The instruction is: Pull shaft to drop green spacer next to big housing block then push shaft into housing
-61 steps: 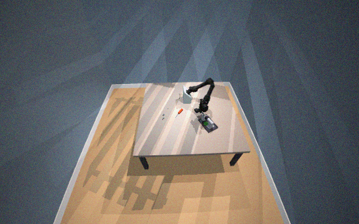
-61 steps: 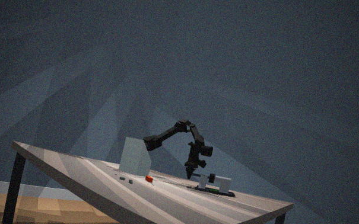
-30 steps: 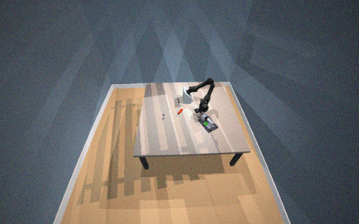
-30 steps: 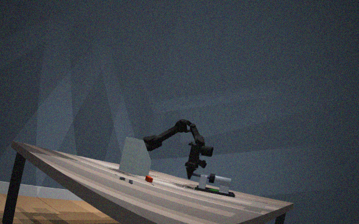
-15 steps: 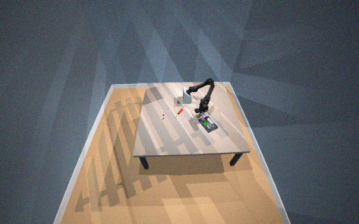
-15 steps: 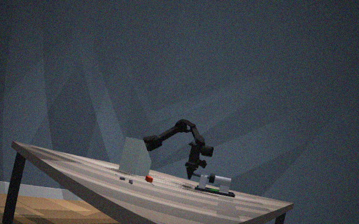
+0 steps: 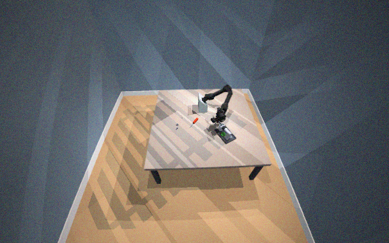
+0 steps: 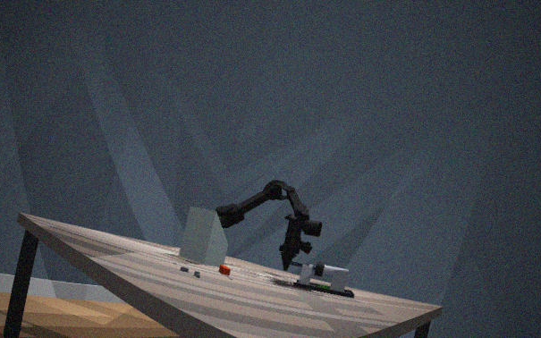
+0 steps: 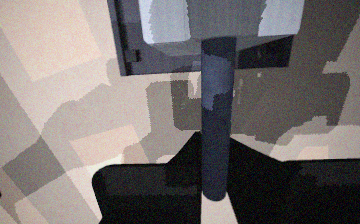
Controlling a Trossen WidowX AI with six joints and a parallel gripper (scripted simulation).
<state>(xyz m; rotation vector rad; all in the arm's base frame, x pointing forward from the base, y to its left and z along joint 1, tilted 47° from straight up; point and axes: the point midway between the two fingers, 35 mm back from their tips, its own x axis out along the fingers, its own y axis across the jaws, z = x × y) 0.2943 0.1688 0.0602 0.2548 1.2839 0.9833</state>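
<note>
Now: gripper tip 6 cm short of the dark blue shaft, 3 cm to the right of it and 3 cm below it. The rest, counted from my gripper tip: green spacer (15 cm ahead, 5 cm to the left, 3 cm below); dark spacer (12 cm ahead, 6 cm to the left, 3 cm above); red-handled screwdriver (29 cm to the right, 4 cm below, 3 cm behind).
</note>
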